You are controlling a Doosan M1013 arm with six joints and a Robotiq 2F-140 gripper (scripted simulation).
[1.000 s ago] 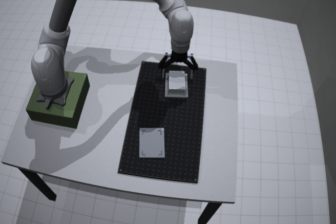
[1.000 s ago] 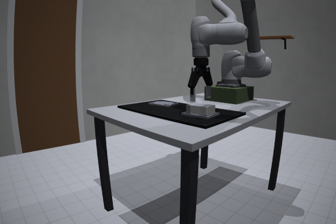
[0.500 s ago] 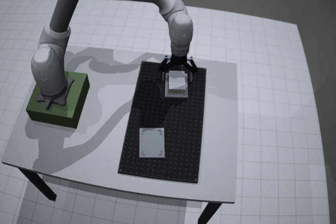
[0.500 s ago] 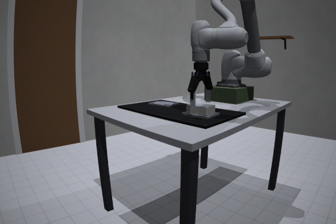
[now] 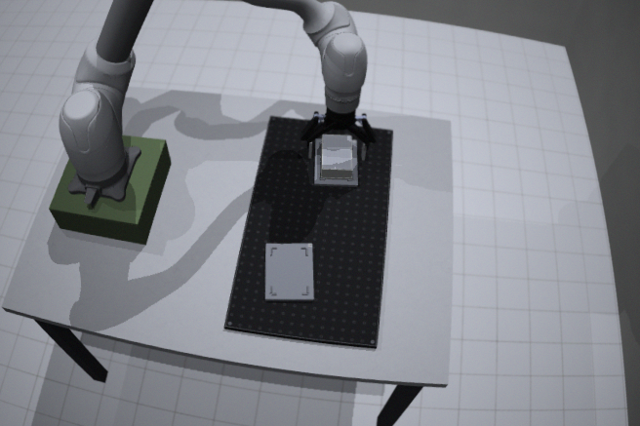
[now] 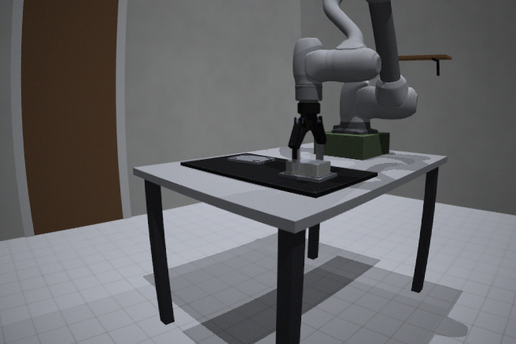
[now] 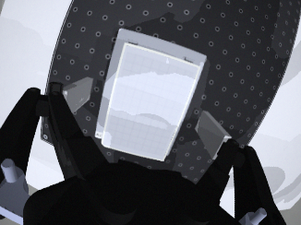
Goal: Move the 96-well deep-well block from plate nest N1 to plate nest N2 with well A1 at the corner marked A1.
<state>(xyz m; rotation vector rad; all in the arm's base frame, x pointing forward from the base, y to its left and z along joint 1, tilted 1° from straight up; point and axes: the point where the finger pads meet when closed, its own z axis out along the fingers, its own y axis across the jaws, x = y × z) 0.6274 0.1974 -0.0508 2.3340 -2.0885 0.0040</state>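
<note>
The 96-well deep-well block is 10 mm below my hand. Round my hand: plate nest N2 (370 mm to the right, 80 mm behind, 40 mm below); then plate nest N1 (40 mm below).
</note>
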